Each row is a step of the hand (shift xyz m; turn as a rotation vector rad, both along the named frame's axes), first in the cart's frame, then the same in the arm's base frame.
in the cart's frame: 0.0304 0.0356 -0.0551 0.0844 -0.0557 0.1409
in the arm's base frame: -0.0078 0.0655 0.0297 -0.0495 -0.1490 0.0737
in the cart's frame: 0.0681 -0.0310 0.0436 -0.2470 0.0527 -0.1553
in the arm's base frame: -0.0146 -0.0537 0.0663 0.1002 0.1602 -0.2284
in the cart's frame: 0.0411 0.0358 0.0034 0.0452 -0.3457 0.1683
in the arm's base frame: -0.0413 0.0163 0.0318 0.1823 -0.3288 0.0924
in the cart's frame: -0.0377 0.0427 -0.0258 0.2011 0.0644 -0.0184
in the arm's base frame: -0.0118 0.0450 -0.0418 -0.0933 0.0494 0.1838
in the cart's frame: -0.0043 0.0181 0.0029 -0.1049 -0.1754 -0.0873
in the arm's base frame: -0.0152 0.0074 -0.0083 0.2149 -0.0210 -0.0528
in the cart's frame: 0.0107 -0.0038 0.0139 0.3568 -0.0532 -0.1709
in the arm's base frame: -0.0069 -0.0138 0.0092 0.0432 0.1133 0.3803
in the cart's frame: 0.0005 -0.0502 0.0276 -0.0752 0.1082 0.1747
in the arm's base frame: 0.0263 -0.0504 0.0071 -0.1606 -0.0880 -0.1197
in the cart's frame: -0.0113 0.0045 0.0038 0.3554 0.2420 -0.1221
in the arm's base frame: -0.0028 -0.0007 -0.0124 -0.2225 0.2320 0.3106
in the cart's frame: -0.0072 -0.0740 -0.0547 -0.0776 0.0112 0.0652
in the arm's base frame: 0.0907 0.0060 0.0161 -0.0237 -0.0484 -0.0865
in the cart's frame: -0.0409 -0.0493 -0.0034 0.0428 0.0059 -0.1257
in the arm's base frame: 0.0522 -0.0236 -0.0288 0.0502 0.1087 0.0577
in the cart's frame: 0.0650 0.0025 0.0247 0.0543 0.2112 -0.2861
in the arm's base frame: -0.0313 -0.0197 0.0590 -0.0361 0.3546 0.0484
